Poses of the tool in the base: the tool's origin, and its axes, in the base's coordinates. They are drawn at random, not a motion.
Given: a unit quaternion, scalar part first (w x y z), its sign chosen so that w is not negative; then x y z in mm.
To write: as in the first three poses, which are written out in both.
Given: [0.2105 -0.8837 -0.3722 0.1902 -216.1 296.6 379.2]
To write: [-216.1 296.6 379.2 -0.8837 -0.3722 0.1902 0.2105]
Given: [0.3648 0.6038 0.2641 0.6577 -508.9 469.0 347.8]
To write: [-508.9 469.0 347.8 0.6038 0.2641 0.6577 0.3648]
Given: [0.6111 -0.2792 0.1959 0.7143 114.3 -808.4 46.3]
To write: [114.3 -808.4 46.3 -0.2792 0.1959 0.7143 0.6111]
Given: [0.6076 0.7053 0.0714 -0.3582 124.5 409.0 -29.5]
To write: [124.5 409.0 -29.5 0.7053 0.0714 -0.3582 0.6076]
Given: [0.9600 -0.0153 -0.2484 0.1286 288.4 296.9 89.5]
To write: [288.4 296.9 89.5 -0.0153 -0.2484 0.1286 0.9600]
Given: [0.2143 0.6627 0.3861 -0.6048 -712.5 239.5 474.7]
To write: [-712.5 239.5 474.7 0.6627 0.3861 -0.6048 0.2143]
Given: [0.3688 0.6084 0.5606 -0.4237 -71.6 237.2 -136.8]
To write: [-71.6 237.2 -136.8 0.6084 0.5606 -0.4237 0.3688]
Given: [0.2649 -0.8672 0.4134 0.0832 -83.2 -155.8 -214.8]
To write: [-83.2 -155.8 -214.8 -0.8672 0.4134 0.0832 0.2649]
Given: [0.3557 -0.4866 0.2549 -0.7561 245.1 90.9 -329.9]
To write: [245.1 90.9 -329.9 -0.4866 0.2549 -0.7561 0.3557]
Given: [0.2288 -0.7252 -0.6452 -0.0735 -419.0 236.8 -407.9]
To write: [-419.0 236.8 -407.9 -0.7252 -0.6452 -0.0735 0.2288]
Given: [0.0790 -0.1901 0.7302 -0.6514 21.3 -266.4 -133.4]
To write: [21.3 -266.4 -133.4 -0.1901 0.7302 -0.6514 0.0790]
